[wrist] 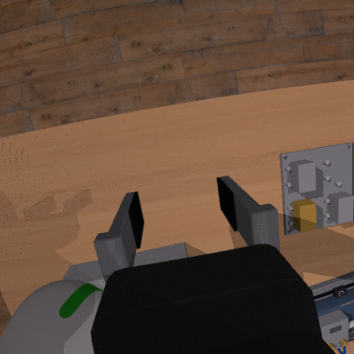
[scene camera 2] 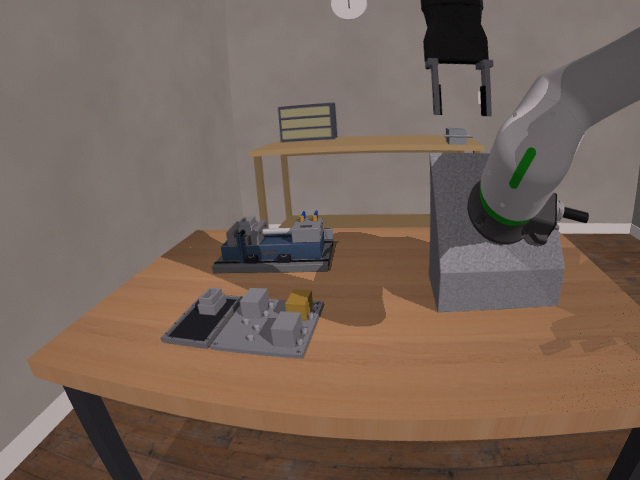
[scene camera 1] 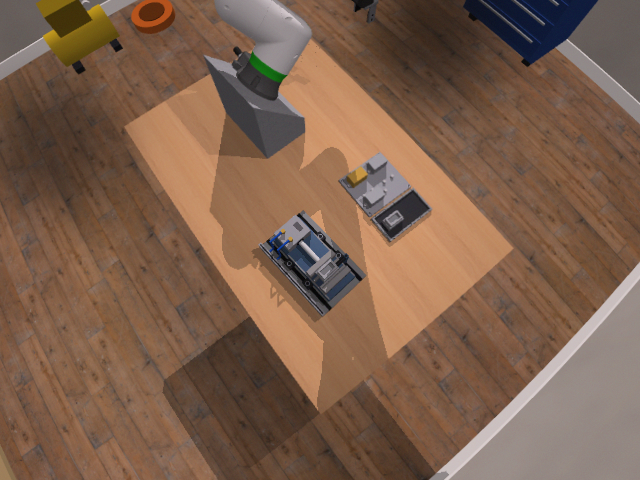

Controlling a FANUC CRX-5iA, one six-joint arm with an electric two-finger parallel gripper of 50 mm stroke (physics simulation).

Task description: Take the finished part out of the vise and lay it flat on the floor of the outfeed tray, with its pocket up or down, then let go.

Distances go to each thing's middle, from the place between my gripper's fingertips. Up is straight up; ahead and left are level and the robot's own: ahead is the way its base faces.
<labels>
My gripper is now 290 mm short of the yellow block [wrist: 304, 210], 170 mm to the left of it and 350 mm above it. Also, from my hand: grey fixture plate [scene camera 2: 233, 338] 330 mm ahead, 120 mm to the right, 380 mm below.
</labels>
